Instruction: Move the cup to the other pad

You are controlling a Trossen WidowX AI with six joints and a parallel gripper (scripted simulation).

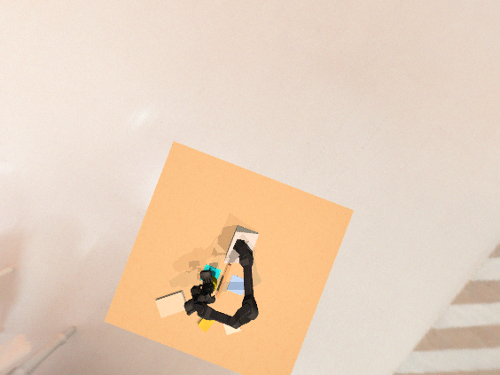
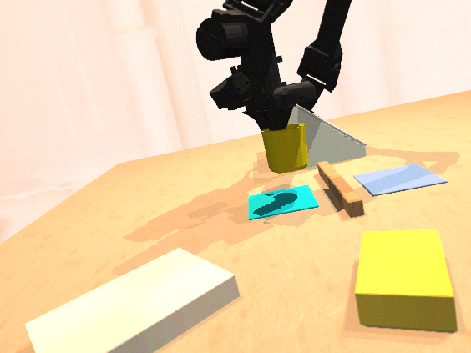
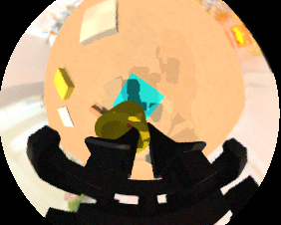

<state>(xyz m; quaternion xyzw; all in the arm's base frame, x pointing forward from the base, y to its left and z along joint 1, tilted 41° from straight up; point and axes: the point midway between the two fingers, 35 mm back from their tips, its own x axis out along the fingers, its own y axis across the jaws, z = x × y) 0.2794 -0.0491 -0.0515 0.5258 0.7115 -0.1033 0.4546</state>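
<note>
Right now the cyan pad is 100 mm below my gripper tip, 20 mm ahead of it and 10 mm to the right of it. From my gripper tip the other things lie so: blue pad: 180 mm to the left, 100 mm below, 10 mm ahead; yellow cup: 20 mm to the left, 20 mm ahead; wooden bar: 90 mm to the left, 90 mm below, 20 mm ahead.
</note>
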